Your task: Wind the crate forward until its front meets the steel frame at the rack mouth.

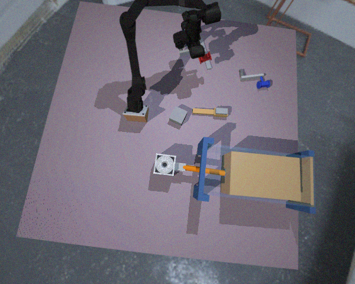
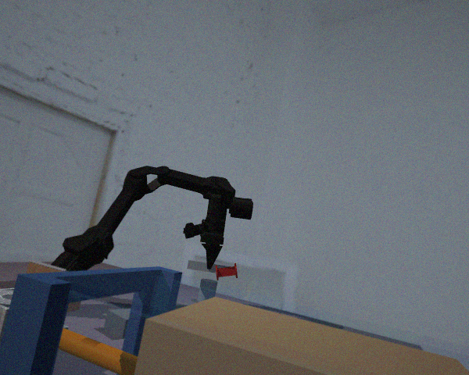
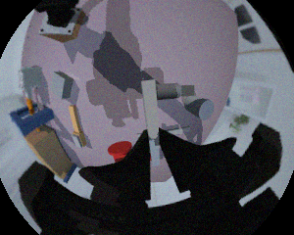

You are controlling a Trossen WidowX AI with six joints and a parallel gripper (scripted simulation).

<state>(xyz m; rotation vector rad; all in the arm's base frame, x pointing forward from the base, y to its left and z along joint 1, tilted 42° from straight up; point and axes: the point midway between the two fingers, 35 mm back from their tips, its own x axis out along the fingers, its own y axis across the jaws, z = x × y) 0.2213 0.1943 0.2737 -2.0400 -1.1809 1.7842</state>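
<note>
The red knob is 60 mm ahead of my gripper tip, 10 mm to the right of it and 10 mm above it. The rest, counted from my gripper tip: red-knobbed crank handle (10 mm ahead); grey bar (120 mm below, 100 mm to the left, 70 mm ahead); wooden-handled tool (240 mm to the right, 160 mm ahead, 100 mm below).
</note>
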